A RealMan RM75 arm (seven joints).
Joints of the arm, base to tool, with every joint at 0 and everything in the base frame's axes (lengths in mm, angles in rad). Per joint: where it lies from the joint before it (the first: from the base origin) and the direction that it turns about. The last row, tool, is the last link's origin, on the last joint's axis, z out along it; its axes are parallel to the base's.
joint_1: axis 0 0 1 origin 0 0 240.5
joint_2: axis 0 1 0 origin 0 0 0
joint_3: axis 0 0 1 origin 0 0 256
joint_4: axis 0 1 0 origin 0 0 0
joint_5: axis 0 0 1 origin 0 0 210
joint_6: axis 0 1 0 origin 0 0 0
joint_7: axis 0 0 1 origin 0 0 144
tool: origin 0 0 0
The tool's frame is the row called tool.
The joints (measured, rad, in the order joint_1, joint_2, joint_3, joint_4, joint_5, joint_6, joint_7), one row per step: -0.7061 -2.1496 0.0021 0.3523 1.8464 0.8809 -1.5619; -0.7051 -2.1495 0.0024 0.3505 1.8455 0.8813 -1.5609; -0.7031 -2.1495 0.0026 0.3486 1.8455 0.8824 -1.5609; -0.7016 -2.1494 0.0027 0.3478 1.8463 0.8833 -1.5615; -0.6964 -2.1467 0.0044 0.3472 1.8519 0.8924 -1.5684; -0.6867 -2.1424 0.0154 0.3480 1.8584 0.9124 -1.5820; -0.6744 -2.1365 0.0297 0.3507 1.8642 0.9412 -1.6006; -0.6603 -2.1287 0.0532 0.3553 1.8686 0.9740 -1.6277; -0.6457 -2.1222 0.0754 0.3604 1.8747 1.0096 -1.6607; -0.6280 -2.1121 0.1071 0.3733 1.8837 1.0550 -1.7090; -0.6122 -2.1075 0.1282 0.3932 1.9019 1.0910 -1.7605
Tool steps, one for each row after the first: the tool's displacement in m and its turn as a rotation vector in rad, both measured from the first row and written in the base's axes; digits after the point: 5 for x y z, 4 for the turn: -0.00021 -0.00037 -0.00040 -0.0006 -0.0009 0.0003; -0.00070 -0.00112 -0.00096 -0.0020 -0.0026 0.0012; -0.00113 -0.00166 -0.00123 -0.0031 -0.0035 0.0018; -0.00222 -0.00317 -0.00078 -0.0075 -0.0071 -0.0013; -0.00311 -0.00577 -0.00010 -0.0174 -0.0130 -0.0127; -0.00391 -0.00896 0.00160 -0.0280 -0.0229 -0.0294; -0.00450 -0.01238 0.00390 -0.0436 -0.0355 -0.0489; -0.00480 -0.01650 0.00545 -0.0624 -0.0551 -0.0673; -0.00524 -0.02117 0.00926 -0.0886 -0.0772 -0.0901; -0.00660 -0.02606 0.01214 -0.1155 -0.0977 -0.1000
